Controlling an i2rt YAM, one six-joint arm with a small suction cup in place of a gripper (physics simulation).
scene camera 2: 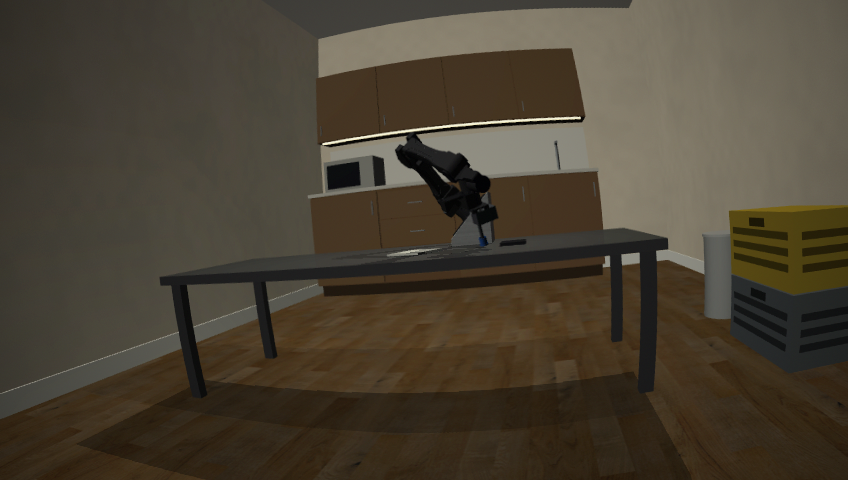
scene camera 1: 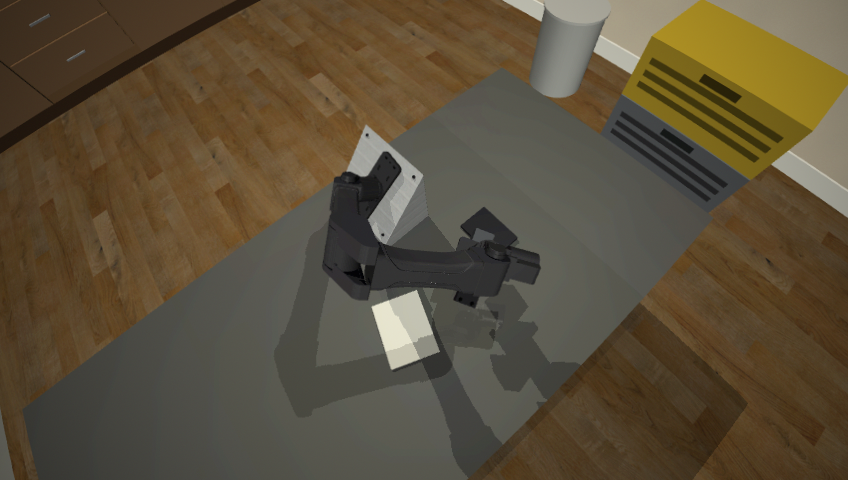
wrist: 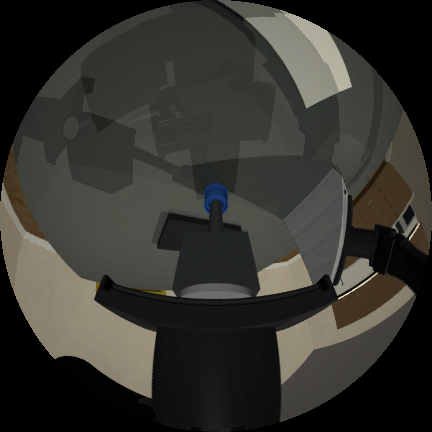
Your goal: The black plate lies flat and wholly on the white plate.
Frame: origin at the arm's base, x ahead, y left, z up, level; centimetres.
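Seen in the pictures: hand, its tool point: (scene camera 2: 484,244) (wrist: 215,193); arm's base, origin of its link: (scene camera 2: 470,215) (scene camera 1: 375,188) (wrist: 344,240).
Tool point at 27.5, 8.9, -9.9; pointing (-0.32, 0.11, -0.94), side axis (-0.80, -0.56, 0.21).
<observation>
Offsets run from my tool point to a thing's top centre, as dx, dy, dz. Level surfaces: height alone.
The black plate @(-3.1, +9.9, +0.2) (scene camera 1: 487,220) (scene camera 2: 512,242) (wrist: 177,232) lies flat on the table, partly hidden by my arm and tool in the scene camera 1 and wrist views. The white plate @(+4.5, -23.2, -0.2) (scene camera 1: 398,327) (scene camera 2: 413,252) (wrist: 305,60) lies flat on the table, apart from the black plate, with shadows across it. My blue suction cup (scene camera 2: 482,241) (wrist: 216,197) is shut and carries nothing. It points down at the table top, at or very close to the surface, beside the black plate and not over it. In the scene camera 1 view the cup is hidden under the arm.
The arm's silver wedge base (scene camera 1: 418,205) (wrist: 317,225) stands on the grey table @(dz -0.8) (scene camera 1: 178,356) (scene camera 2: 267,267) near both plates. A white bin (scene camera 1: 565,56) (scene camera 2: 717,276) and stacked yellow and grey crates (scene camera 1: 743,65) (scene camera 2: 761,249) stand on the floor beyond the table. Kitchen cabinets stand behind.
</observation>
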